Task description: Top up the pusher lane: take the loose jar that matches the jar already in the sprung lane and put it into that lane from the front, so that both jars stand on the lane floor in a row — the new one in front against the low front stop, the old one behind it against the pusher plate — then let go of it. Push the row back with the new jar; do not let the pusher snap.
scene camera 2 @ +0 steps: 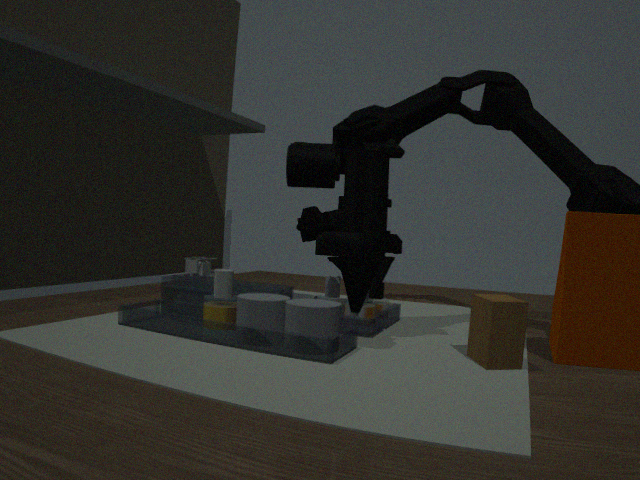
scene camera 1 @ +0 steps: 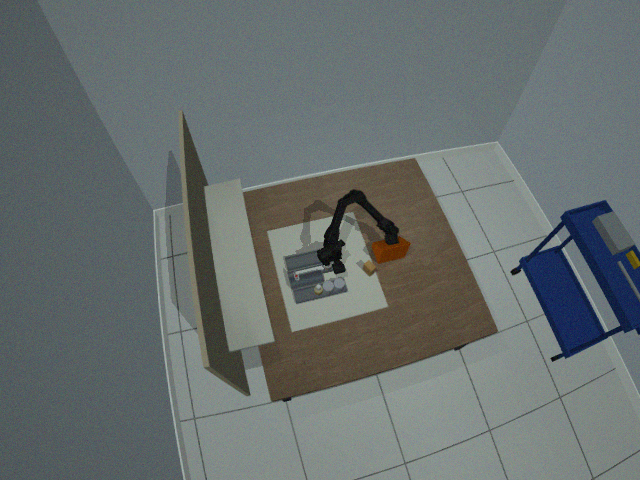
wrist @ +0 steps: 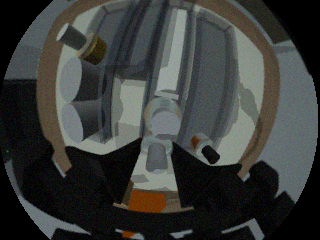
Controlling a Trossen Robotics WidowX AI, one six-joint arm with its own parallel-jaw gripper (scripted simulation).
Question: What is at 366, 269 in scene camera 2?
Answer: My gripper.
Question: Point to a tan box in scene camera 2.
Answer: At 497, 330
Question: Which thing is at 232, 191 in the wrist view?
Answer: My gripper.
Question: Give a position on a shelf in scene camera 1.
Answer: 247, 325
